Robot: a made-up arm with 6 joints. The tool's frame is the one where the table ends. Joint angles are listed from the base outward.
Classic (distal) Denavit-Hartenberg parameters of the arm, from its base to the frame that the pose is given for. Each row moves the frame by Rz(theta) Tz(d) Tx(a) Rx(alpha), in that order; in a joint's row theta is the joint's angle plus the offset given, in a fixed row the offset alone. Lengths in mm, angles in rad.
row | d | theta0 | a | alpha
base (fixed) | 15.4 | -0.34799 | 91 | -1.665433
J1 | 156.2 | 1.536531 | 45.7 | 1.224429
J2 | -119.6 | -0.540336 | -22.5 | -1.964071
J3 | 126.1 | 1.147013 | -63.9 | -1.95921
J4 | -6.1 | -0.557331 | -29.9 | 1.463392
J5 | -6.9 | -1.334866 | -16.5 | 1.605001
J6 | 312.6 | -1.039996 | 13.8 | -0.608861
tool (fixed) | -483.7 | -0.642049 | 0 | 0
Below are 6 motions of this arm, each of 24 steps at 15 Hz.
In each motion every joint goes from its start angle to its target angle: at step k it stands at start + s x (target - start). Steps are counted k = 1, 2, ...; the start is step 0. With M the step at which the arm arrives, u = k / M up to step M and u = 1 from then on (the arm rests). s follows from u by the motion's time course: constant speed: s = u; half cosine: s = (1 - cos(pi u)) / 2; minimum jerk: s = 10 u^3 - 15 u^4 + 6 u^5.
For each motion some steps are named. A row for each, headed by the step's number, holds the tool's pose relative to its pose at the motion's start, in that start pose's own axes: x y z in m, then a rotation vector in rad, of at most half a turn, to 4 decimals.
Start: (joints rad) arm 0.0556 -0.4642 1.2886 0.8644 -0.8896 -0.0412
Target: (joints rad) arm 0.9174 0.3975 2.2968 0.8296 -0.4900 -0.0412
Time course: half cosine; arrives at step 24
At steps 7, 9, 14, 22, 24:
7: 0.0454 -0.0219 0.0267 -0.2812 -0.1976 0.2124
9: 0.0679 -0.0260 0.0506 -0.4582 -0.3197 0.3193
14: 0.0967 0.0000 0.1326 -1.0042 -0.6947 0.5508
22: 0.0521 0.0736 0.1884 -1.6500 -1.1564 0.6588
24: 0.0483 0.0774 0.1889 -1.6815 -1.1801 0.6593

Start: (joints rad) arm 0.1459 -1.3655 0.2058 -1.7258 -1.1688 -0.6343
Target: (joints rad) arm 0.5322 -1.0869 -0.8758 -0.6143 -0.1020 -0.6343
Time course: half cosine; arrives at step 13
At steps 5, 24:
5: 0.1737 0.0047 0.2456 -0.2365 -0.8605 0.2725
24: -0.0440 0.1183 0.6443 -0.1565 -2.4714 0.8537

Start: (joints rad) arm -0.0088 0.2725 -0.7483 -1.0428 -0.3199 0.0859
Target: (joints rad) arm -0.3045 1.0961 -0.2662 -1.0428 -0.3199 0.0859
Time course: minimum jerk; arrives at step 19
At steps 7, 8, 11, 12, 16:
7: -0.0074 -0.0002 0.0004 -0.0175 0.0895 0.1186
8: -0.0087 -0.0026 0.0016 -0.0308 0.1168 0.1592
11: -0.0073 -0.0175 0.0092 -0.0986 0.1926 0.2886
12: -0.0048 -0.0239 0.0127 -0.1270 0.2117 0.3273
16: 0.0067 -0.0437 0.0248 -0.2159 0.2508 0.4232

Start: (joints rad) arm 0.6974 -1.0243 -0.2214 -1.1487 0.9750 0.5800
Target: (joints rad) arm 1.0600 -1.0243 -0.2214 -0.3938 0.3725 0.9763
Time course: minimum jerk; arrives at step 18
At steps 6, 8, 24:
6: -0.0178 -0.0197 -0.0032 -0.0320 -0.0300 -0.1209
8: -0.0294 -0.0391 0.0001 -0.0796 -0.0820 -0.2202
24: -0.0484 -0.1055 0.0578 -0.3612 -0.3764 -0.4319

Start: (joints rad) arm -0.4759 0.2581 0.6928 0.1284 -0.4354 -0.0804
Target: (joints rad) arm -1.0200 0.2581 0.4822 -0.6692 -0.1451 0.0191
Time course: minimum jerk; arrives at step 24
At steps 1, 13, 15, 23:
1: -0.0001 0.0001 -0.0001 0.0003 0.0005 0.0001
13: -0.0542 0.0930 -0.0253 0.2720 0.3621 0.2060
15: -0.0654 0.1218 -0.0237 0.3541 0.4291 0.2840
23: -0.0829 0.1788 -0.0108 0.5182 0.5198 0.4516

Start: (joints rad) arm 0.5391 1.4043 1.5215 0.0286 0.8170 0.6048
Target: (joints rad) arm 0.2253 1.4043 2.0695 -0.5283 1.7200 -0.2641
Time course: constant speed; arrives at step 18
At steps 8, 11, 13, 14, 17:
8: -0.0172 -0.0785 0.0177 -0.2954 0.3813 0.1984
11: 0.0022 -0.1043 0.0333 -0.4192 0.4445 0.2885
13: 0.0219 -0.1177 0.0440 -0.5001 0.4602 0.3491
14: 0.0334 -0.1230 0.0492 -0.5393 0.4601 0.3789
17: 0.0723 -0.1327 0.0643 -0.6478 0.4286 0.4627

